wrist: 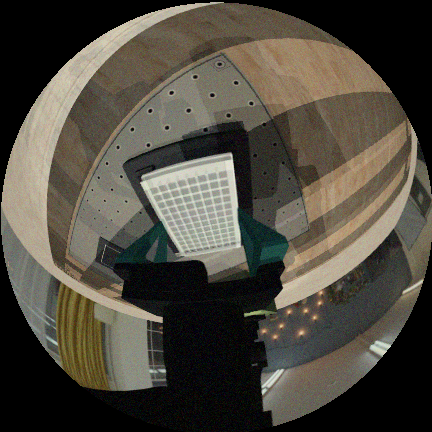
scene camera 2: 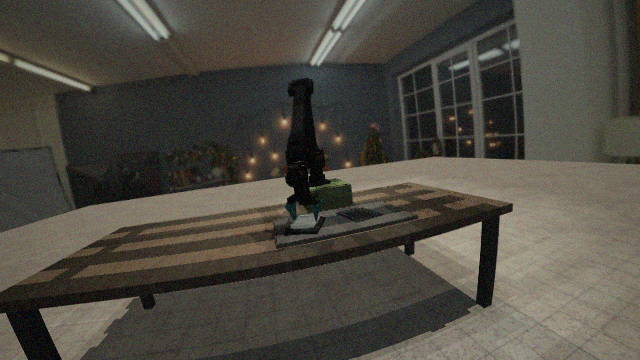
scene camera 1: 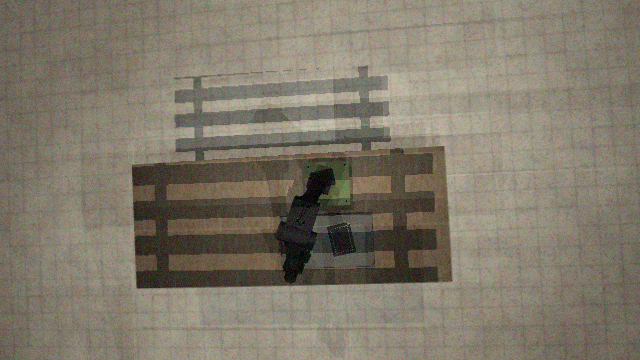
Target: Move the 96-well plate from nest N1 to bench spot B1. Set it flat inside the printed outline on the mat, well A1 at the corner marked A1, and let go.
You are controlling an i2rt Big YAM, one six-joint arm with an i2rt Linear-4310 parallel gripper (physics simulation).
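Where they show: gripper, between the fingertips: (wrist: 199,216) (scene camera 2: 305,221); arm's base, origin of its link: (scene camera 2: 317,184) (scene camera 1: 322,178).
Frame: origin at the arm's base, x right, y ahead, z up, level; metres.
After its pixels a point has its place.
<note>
The white 96-well plate (scene camera 2: 304,221) {z -0.067, x 0.218, y 0.359 m} (wrist: 200,202) {z -0.075, x 0.222, y 0.350 m} lies flat at the black nest N1 (scene camera 2: 300,231) {z -0.084, x 0.252, y 0.404 m} (wrist: 241,175) {z -0.083, x 0.269, y 0.338 m}; I cannot tell whether it rests in it or sits slightly above. My gripper (scene camera 2: 304,216) {z -0.075, x 0.206, y 0.338 m} (wrist: 199,216) {z -0.075, x 0.206, y 0.338 m} has its teal fingers against the plate's two long sides and is shut on it. In the top scene view the arm hides plate and nest. Bench spot B1 (scene camera 1: 341,239) {z -0.093, x -0.019, y 0.352 m} (scene camera 2: 359,214) {z -0.093, x -0.016, y 0.365 m} (wrist: 109,254) {z -0.093, x -0.004, y 0.406 m} is a dark rectangle with a light printed outline on the grey mat (scene camera 1: 366,221) {z -0.094, x -0.178, y 0.286 m} (scene camera 2: 345,228) {z -0.095, x 0.106, y 0.459 m} (wrist: 200,102) {z -0.095, x 0.294, y 0.415 m}. The A1 mark is too small to read.
A green box (scene camera 1: 342,196) {z -0.003, x -0.078, y 0.113 m} (scene camera 2: 338,194) {z -0.043, x -0.040, y 0.153 m} stands behind the mat by the arm's base. Mat and box are on a wooden table (scene camera 1: 442,215) {z -0.108, x -0.593, y 0.350 m} (scene camera 2: 200,270) {z -0.108, x 0.585, y 0.465 m} (wrist: 310,60) {z -0.108, x 0.447, y 0.391 m}, striped by shadows. The mat has rows of small holes around the nest.
</note>
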